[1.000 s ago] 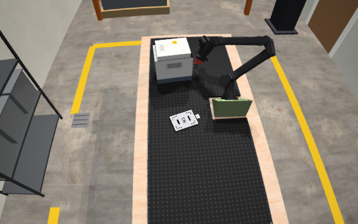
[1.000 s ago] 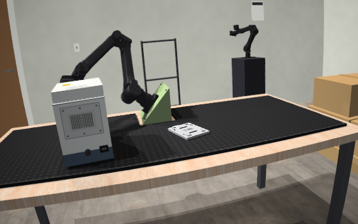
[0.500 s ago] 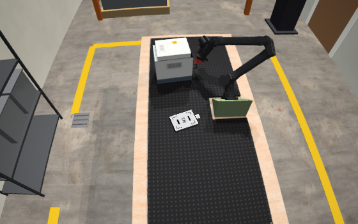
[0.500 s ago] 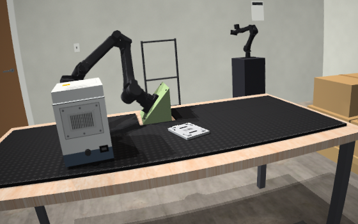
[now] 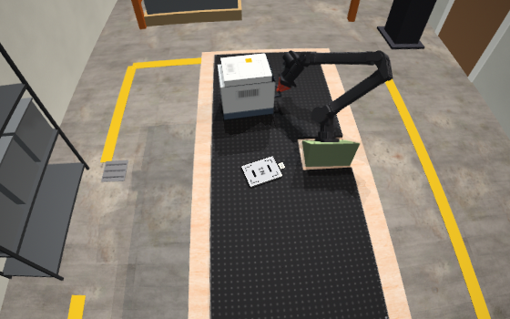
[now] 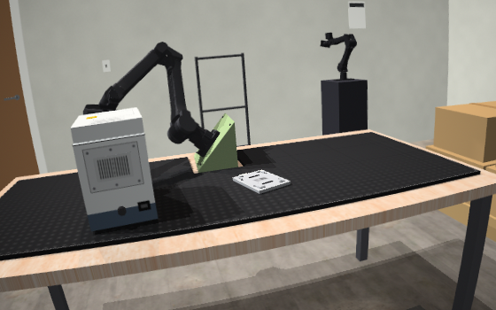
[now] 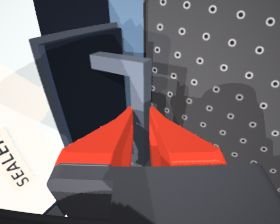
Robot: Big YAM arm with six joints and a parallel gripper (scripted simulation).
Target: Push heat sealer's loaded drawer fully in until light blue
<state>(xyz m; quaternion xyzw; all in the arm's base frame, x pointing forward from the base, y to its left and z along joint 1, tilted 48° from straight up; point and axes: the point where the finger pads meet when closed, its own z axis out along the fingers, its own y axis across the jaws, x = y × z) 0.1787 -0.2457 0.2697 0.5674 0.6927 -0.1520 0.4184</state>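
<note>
My gripper is now 11 cm short of the dark sealer drawer and 1 cm above it. Round my hand: white tag 43 cm to the left, 9 cm below, 6 cm ahead.
</note>
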